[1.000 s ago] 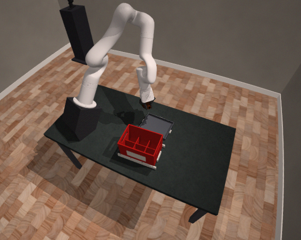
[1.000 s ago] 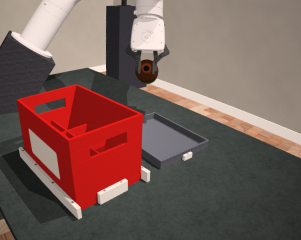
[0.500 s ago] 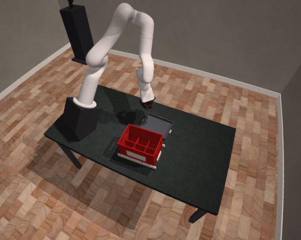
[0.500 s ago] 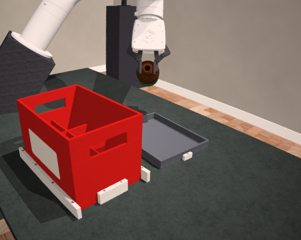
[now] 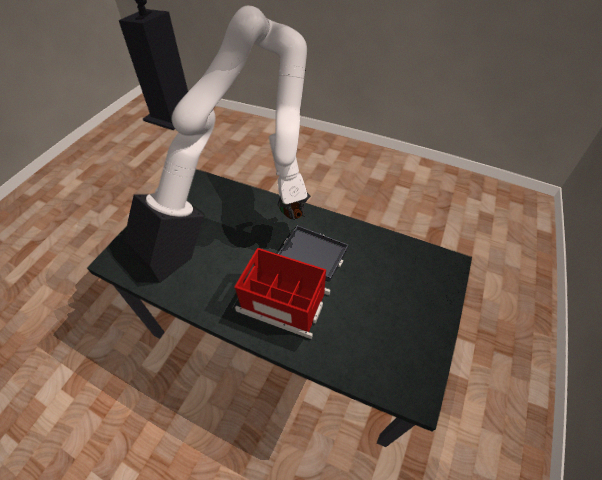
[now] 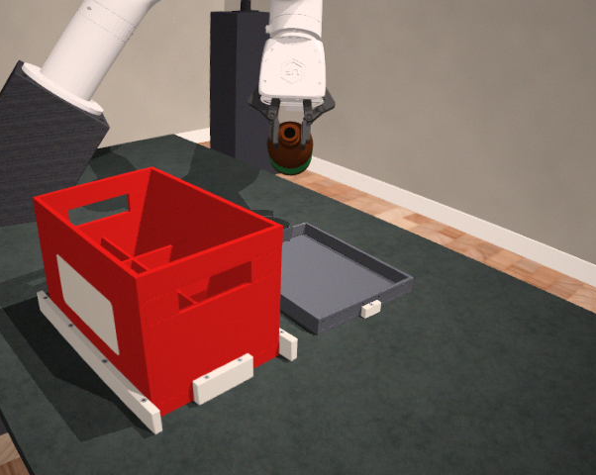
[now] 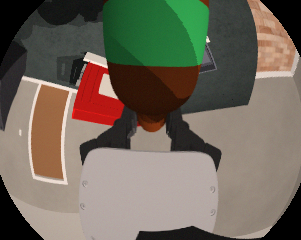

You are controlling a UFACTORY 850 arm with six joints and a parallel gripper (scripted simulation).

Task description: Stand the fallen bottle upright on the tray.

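My gripper is now 4 cm past the brown bottle, 3 cm to the right of it and 3 cm above it. Round my hand: grey shallow tray: 8 cm ahead, 1 cm to the right, 19 cm below; then red crate: 9 cm ahead, 28 cm to the right, 12 cm below.
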